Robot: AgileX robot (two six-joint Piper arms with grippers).
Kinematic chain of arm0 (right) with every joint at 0, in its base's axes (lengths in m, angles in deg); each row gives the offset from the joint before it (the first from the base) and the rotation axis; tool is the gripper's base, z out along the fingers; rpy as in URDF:
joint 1: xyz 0 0 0.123 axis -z
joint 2: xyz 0 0 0 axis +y
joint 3: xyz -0.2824 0 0.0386 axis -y
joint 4: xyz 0.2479 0 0.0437 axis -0.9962 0 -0.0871
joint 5: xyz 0 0 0 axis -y
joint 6: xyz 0.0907 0 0.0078 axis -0.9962 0 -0.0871
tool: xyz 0 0 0 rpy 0 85 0
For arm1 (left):
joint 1: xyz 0 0 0.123 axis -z
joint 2: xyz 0 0 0 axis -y
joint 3: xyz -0.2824 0 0.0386 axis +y
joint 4: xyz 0.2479 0 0.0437 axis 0.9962 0 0.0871
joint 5: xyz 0 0 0 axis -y
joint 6: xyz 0.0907 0 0.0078 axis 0.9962 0 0.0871
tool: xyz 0 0 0 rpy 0 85 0
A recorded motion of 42 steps. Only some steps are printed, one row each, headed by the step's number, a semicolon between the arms.
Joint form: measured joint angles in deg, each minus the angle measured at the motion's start. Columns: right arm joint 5, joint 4, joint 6, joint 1, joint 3, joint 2; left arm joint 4, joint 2, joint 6, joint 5, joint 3, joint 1.
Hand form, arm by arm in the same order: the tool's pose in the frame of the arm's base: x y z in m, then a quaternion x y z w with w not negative. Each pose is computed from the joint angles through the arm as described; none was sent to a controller.
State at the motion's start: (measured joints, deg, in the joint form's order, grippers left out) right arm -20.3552 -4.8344 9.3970 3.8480 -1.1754 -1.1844; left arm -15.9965 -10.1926 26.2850 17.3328 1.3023 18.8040
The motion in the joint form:
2: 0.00 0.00 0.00 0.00 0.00 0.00; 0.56 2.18 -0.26 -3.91 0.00 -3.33
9: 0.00 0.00 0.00 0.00 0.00 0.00; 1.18 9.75 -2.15 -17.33 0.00 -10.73
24: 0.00 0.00 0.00 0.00 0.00 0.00; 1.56 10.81 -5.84 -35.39 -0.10 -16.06
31: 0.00 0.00 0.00 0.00 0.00 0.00; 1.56 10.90 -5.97 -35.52 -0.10 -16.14
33: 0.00 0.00 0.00 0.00 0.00 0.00; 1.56 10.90 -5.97 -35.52 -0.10 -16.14
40: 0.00 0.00 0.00 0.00 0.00 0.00; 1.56 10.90 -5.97 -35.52 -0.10 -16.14
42: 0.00 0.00 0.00 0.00 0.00 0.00; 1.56 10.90 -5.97 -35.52 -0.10 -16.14
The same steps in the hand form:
2: 0.0526 -0.0009 0.1754 -0.01594 0.79464 -0.03446 0.60589; 0.0663 -0.0126 0.2171 0.12632 0.63959 -0.00952 0.75821
9: 0.0526 -0.0009 0.1754 -0.01594 0.79464 -0.03446 0.60589; 0.0573 -0.0082 0.2050 0.10383 0.67883 0.00790 0.72688
24: 0.0526 -0.0009 0.1754 -0.01594 0.79464 -0.03446 0.60589; 0.0535 -0.0096 0.1790 0.08833 0.77798 -0.00887 0.62199
31: 0.0526 -0.0009 0.1754 -0.01594 0.79464 -0.03446 0.60589; 0.0534 -0.0096 0.1789 0.08714 0.77831 -0.00931 0.62174
33: 0.0526 -0.0009 0.1754 -0.01594 0.79464 -0.03446 0.60589; 0.0534 -0.0096 0.1789 0.08714 0.77831 -0.00931 0.62174
40: 0.0526 -0.0009 0.1754 -0.01594 0.79464 -0.03446 0.60589; 0.0534 -0.0096 0.1789 0.08714 0.77831 -0.00931 0.62174
42: 0.0526 -0.0009 0.1754 -0.01594 0.79464 -0.03446 0.60589; 0.0534 -0.0096 0.1789 0.08714 0.77831 -0.00931 0.62174

